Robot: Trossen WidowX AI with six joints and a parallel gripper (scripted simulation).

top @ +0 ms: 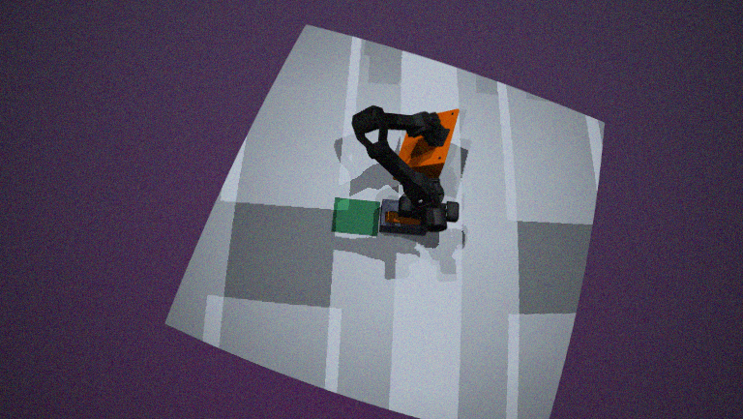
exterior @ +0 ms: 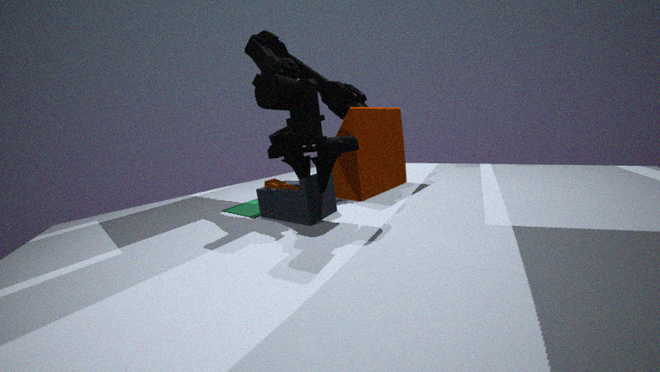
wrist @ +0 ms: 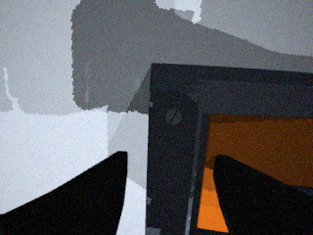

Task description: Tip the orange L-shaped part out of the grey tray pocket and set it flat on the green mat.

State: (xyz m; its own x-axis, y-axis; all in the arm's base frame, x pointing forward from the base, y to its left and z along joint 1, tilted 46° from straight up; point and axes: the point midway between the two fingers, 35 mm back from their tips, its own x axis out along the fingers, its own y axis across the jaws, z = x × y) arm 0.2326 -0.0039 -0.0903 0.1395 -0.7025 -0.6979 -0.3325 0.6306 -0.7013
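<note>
Now: gripper tip 5 cm to the left of the orange L-shaped part, 1 cm short of it and 1 cm above it. From my gripper tip the other things lie so: green mat: 21 cm to the right, 7 cm below, 7 cm ahead.
</note>
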